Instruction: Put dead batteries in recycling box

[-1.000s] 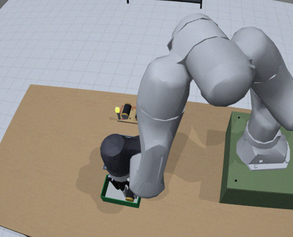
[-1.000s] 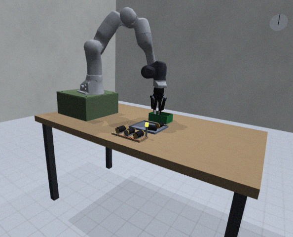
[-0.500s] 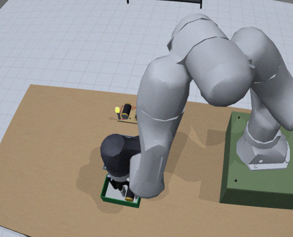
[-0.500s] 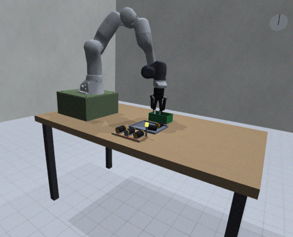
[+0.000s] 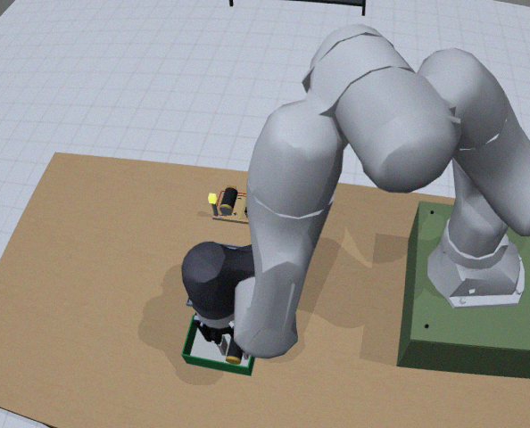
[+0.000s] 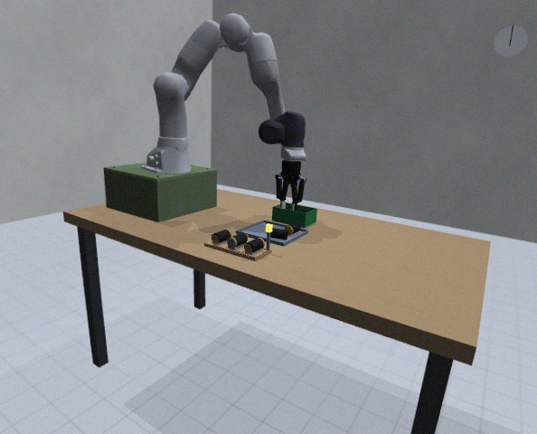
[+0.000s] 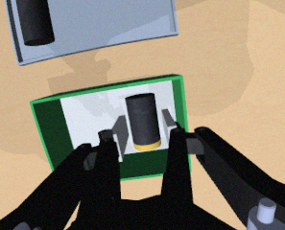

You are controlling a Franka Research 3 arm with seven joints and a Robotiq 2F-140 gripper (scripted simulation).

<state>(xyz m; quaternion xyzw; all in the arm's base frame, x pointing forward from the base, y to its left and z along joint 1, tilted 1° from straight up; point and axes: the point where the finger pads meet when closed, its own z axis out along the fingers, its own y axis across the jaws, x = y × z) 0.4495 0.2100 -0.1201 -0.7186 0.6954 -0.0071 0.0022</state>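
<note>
Right now my hand is 30 mm short of the green recycling box and 30 mm above it. Round my hand: bulb (150 mm ahead, 350 mm to the right, 40 mm above); then grey bulb post (150 mm ahead, 350 mm to the right); then tray (50 mm ahead, 190 mm to the right, 40 mm below).
</note>
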